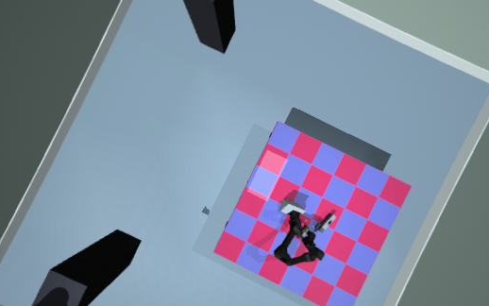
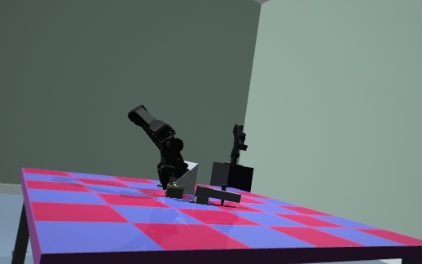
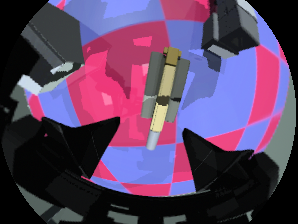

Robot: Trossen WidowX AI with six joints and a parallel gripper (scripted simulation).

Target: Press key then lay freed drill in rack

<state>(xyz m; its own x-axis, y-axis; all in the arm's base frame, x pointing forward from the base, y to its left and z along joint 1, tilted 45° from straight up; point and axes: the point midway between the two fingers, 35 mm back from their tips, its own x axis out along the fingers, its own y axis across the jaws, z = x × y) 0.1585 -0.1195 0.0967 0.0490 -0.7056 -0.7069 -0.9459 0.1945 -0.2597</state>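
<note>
The drill is 3 cm to the left of my gripper tip, 1 cm ahead of it and 1 cm above it. Also, from my gripper tip: grey rack: 4 cm to the left, 2 cm ahead, 1 cm below; then dark key pin: 20 cm to the left, 15 cm ahead, 2 cm above; then grey housing block: 18 cm to the left, 14 cm ahead.
</note>
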